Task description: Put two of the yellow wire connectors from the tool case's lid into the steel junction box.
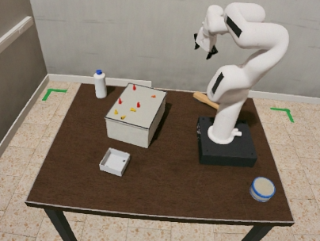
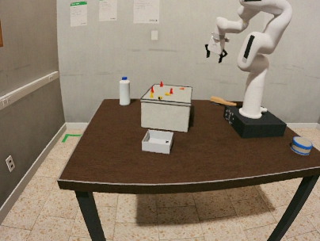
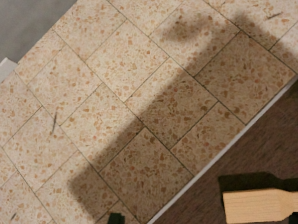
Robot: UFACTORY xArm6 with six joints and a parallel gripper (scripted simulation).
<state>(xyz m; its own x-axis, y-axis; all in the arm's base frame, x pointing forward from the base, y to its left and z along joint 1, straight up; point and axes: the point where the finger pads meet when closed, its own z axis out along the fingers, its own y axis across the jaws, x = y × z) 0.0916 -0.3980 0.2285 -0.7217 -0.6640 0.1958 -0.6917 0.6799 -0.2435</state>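
Right now the red wire connector is 320 mm ahead of my hand, 320 mm to the left of it and 150 mm below it. The rest, counted from my hand: tool case (330 mm ahead, 290 mm to the left, 200 mm below); then orange wire connector (250 mm ahead, 230 mm to the left, 160 mm below); then wooden brush (60 mm behind, 80 mm to the left, 280 mm below).
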